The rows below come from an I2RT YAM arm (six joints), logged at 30 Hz.
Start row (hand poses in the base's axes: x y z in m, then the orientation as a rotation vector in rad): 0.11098, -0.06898, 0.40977, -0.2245, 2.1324, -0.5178
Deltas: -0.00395, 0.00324, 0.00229, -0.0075, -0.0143, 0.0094; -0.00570, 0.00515, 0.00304, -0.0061, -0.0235, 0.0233; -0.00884, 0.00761, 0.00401, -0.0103, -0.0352, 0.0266; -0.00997, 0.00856, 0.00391, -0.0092, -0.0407, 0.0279; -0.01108, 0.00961, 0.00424, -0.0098, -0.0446, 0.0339; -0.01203, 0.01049, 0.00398, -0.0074, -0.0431, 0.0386; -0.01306, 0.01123, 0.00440, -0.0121, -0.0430, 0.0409; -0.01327, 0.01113, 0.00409, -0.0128, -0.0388, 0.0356; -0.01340, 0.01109, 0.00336, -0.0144, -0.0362, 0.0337; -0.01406, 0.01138, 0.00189, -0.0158, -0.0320, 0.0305; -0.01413, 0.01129, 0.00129, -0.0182, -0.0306, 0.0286; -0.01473, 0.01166, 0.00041, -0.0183, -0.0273, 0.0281
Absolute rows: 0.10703, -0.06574, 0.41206, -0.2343, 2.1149, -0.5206; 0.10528, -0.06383, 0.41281, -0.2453, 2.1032, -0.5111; 0.10214, -0.06137, 0.41378, -0.2475, 2.0903, -0.5138; 0.10101, -0.06042, 0.41368, -0.2466, 2.0849, -0.5119; 0.09990, -0.05937, 0.41401, -0.2520, 2.0797, -0.5091; 0.09895, -0.05849, 0.41375, -0.2560, 2.0806, -0.5038; 0.09792, -0.05775, 0.41417, -0.2610, 2.0791, -0.5075; 0.09771, -0.05785, 0.41386, -0.2572, 2.0842, -0.5112; 0.09758, -0.05789, 0.41313, -0.2569, 2.0868, -0.5140; 0.09692, -0.05760, 0.41166, -0.2556, 2.0913, -0.5173; 0.09685, -0.05769, 0.41106, -0.2554, 2.0925, -0.5210; 0.09625, -0.05732, 0.41018, -0.2560, 2.0958, -0.5214
